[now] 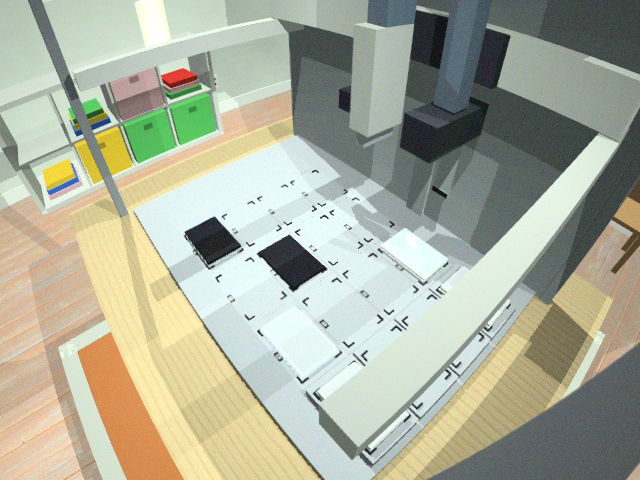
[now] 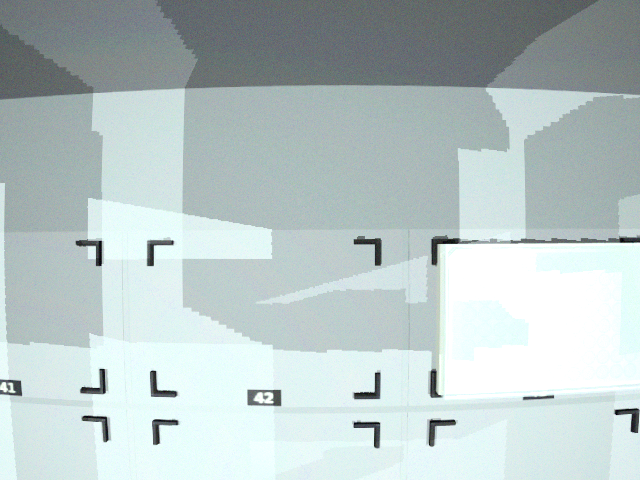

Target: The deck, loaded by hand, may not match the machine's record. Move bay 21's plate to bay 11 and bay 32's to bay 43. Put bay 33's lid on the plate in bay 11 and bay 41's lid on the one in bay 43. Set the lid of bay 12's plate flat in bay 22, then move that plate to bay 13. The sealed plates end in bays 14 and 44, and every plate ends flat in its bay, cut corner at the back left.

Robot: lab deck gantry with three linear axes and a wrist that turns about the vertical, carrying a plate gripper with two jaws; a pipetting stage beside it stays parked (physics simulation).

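What I can see in the pictures is my gripper, together with a thin pale lid.
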